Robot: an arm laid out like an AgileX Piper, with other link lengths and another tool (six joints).
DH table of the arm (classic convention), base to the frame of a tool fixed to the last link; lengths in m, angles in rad. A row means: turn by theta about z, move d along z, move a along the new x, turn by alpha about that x. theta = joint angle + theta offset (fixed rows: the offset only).
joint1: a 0, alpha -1.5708, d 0.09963, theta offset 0
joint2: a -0.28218, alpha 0, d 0, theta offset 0.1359
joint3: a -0.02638, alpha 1.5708, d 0, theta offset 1.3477
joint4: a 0, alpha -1.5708, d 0.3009, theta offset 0
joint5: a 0, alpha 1.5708, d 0, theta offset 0
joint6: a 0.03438, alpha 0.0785, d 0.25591, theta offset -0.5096
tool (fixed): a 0, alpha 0, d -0.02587, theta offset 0
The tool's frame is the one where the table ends.
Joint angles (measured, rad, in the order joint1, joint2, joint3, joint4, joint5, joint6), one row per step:
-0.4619 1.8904 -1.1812 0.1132 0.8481 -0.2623
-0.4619 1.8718 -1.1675 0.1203 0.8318 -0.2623
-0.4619 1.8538 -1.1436 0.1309 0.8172 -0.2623
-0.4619 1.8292 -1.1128 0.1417 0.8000 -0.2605
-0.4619 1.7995 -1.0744 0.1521 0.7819 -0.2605
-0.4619 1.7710 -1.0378 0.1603 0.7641 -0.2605
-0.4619 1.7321 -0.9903 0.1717 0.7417 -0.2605
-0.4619 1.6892 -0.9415 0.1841 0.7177 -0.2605
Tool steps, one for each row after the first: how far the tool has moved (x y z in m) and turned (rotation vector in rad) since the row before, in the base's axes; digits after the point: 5 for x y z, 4 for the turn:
0.00131 0.00057 0.00352 -0.0052 -0.0210 -0.0057
-0.00238 0.00313 0.00060 0.0029 -0.0111 -0.0076
-0.00355 0.00370 0.00121 0.0021 -0.0129 -0.0100
-0.00556 0.00447 0.00095 0.0020 -0.0113 -0.0083
-0.00543 0.00390 0.00079 0.0002 -0.0107 -0.0071
-0.00706 0.00515 0.00143 0.0001 -0.0151 -0.0098
-0.00685 0.00509 0.00213 -0.0014 -0.0191 -0.0109

